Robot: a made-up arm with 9 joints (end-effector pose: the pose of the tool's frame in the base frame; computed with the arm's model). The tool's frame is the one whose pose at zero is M. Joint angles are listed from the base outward.
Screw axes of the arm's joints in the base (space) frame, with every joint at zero. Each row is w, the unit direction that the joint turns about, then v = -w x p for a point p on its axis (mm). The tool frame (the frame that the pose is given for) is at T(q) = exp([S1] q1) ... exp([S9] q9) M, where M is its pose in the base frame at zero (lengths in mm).
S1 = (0, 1, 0, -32, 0, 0)
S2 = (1, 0, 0, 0, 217.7, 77.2)
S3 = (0, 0, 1, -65.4, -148.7, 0)
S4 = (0, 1, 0, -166.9, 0, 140.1)
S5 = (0, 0, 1, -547.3, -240.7, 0)
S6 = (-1, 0, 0, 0, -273.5, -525.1)
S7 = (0, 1, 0, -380.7, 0, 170.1)
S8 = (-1, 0, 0, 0, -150.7, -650.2)
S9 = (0, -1, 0, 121.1, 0, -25.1)
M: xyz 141.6 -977.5 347.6 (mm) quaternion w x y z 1 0 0 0
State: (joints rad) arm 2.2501 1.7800 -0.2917 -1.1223 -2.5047 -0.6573 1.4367 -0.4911 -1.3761
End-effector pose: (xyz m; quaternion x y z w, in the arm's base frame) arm -0.2142 -0.2858 -0.3658 0.4117 -0.5707 -0.6308 0.3270
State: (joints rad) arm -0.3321 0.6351 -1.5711 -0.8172 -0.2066 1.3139 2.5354 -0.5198 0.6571
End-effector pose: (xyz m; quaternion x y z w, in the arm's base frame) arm -0.3546 -0.0271 0.8337 -0.2905 -0.5236 0.7871 0.1477
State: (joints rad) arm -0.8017 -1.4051 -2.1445 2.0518 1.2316 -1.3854 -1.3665 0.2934 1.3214
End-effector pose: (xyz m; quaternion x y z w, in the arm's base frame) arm 0.0881 0.1971 -0.3065 -0.4891 0.4735 0.7030 0.2057
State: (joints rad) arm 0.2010 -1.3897 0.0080 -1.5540 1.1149 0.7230 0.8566 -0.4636 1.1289
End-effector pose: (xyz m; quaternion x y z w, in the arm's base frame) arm -0.1881 -0.1825 1.2402 -0.4552 -0.4731 0.7366 0.1625
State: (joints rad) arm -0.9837 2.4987 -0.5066 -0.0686 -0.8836 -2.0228 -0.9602 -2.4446 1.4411
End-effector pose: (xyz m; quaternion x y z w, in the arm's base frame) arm 0.5771 0.1281 0.1653 0.4093 -0.0915 0.5169 0.7463
